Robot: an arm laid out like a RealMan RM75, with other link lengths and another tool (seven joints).
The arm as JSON. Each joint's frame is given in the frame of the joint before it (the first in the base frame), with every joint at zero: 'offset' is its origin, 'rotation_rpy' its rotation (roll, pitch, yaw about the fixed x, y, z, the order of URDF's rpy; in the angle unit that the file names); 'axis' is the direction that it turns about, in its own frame. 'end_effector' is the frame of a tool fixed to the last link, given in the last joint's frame.
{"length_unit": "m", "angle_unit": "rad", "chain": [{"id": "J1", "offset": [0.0, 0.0, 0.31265], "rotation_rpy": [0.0, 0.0, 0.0], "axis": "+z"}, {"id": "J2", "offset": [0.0, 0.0, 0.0], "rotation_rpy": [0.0, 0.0, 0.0], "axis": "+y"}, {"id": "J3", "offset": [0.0, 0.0, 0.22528], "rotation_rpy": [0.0, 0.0, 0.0], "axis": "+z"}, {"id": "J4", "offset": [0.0, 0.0, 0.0], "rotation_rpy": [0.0, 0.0, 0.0], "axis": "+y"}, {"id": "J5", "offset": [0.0, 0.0, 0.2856], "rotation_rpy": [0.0, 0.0, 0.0], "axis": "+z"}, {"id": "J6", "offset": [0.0, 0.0, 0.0], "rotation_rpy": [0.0, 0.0, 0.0], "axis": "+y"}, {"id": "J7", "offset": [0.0, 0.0, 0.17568], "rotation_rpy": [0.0, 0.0, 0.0], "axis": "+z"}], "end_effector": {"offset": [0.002, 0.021, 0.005], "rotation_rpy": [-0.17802, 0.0, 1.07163]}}
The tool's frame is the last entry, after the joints.
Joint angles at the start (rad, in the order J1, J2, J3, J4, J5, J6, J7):
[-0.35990, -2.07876, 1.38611, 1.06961, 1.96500, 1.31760, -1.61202]
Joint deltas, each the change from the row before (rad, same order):
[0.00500, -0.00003, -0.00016, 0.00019, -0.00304, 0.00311, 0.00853]
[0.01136, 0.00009, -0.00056, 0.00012, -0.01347, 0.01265, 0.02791]
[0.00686, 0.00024, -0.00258, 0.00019, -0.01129, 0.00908, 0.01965]
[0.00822, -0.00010, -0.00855, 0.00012, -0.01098, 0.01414, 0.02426]
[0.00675, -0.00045, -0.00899, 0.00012, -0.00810, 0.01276, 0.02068]
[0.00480, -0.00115, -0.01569, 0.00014, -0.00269, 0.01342, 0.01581]
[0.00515, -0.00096, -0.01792, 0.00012, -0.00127, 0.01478, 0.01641]
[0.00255, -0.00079, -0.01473, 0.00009, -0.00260, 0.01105, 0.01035]
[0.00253, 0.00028, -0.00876, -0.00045, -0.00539, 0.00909, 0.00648]
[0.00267, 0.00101, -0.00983, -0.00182, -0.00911, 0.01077, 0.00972]
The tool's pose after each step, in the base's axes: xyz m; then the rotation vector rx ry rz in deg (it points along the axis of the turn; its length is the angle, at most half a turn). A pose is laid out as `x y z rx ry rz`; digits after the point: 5 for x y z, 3 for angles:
-0.20640 0.36107 -0.00305 -161.948 72.368 4.324
-0.20828 0.35686 -0.00266 -161.429 73.703 3.193
-0.20904 0.35455 -0.00172 -160.884 74.565 2.285
-0.21062 0.35192 0.00047 -160.199 75.474 1.239
-0.21207 0.34980 0.00260 -159.576 76.215 0.392
-0.21401 0.34871 0.00590 -159.043 76.480 -0.179
-0.21653 0.34754 0.00973 -158.508 76.708 -0.665
-0.21775 0.34717 0.01294 -158.041 76.722 -1.159
-0.21839 0.34643 0.01517 -157.768 76.657 -1.786
-0.21902 0.34557 0.01781 -157.332 76.669 -2.649

